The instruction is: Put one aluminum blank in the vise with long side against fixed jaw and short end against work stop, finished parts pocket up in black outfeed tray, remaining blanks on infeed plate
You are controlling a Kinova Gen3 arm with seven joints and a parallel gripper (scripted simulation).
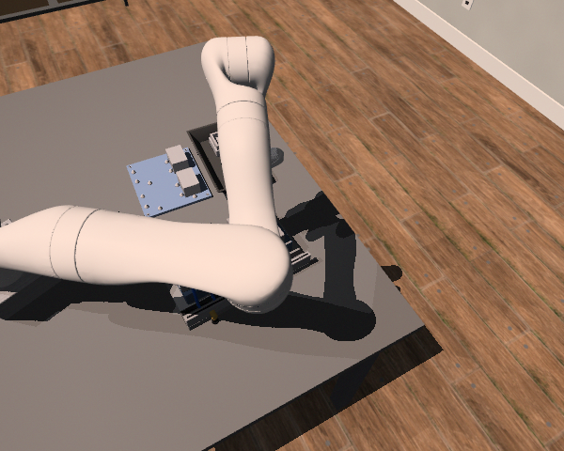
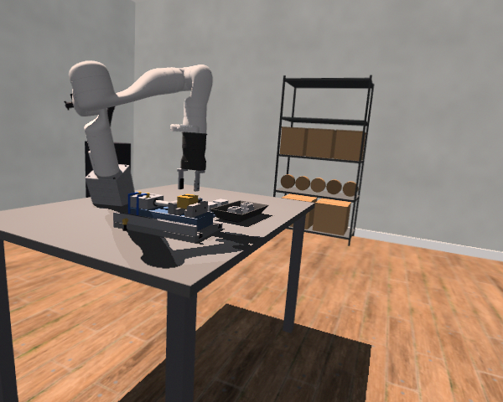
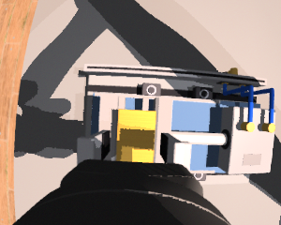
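My hand is 5 cm above the yellow brass blank. The rest, counted from my hand: vise: 11 cm below, 6 cm behind, 1 cm to the left; fixed jaw: 7 cm below, 4 cm ahead; infeed plate: 31 cm to the left, 15 cm below, 6 cm behind.
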